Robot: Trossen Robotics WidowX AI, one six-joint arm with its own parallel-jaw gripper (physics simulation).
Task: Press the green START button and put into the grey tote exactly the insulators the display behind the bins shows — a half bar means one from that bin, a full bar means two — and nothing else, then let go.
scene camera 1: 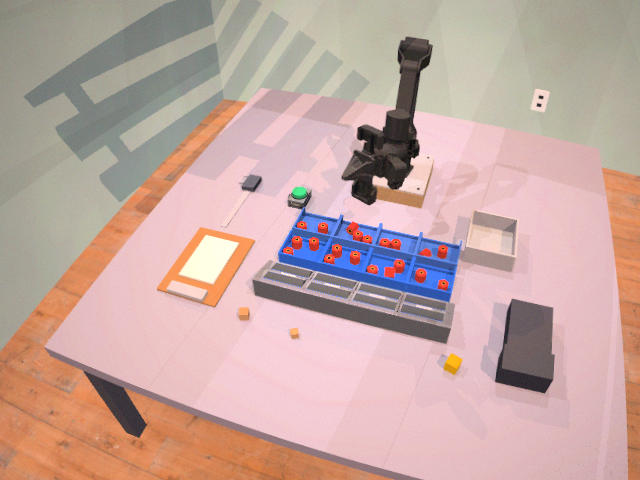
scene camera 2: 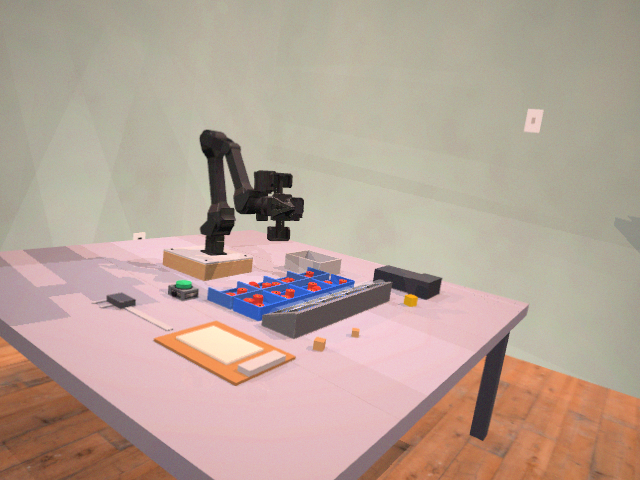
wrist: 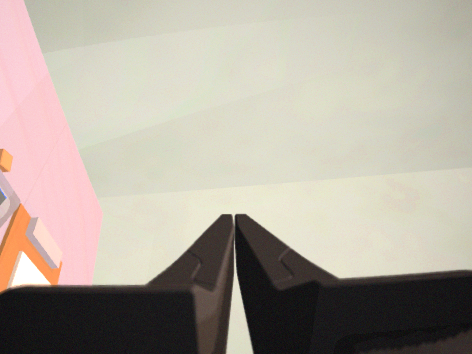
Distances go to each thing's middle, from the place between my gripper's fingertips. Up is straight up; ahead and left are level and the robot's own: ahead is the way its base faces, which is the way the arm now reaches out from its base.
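Grey tote [scene camera 1: 492, 239], 23 cm behind my hand, 32 cm to the left of it, 23 cm below it. Dark box [scene camera 1: 526, 361], slightly ahead of my hand, far to the left of it, a good way below it.
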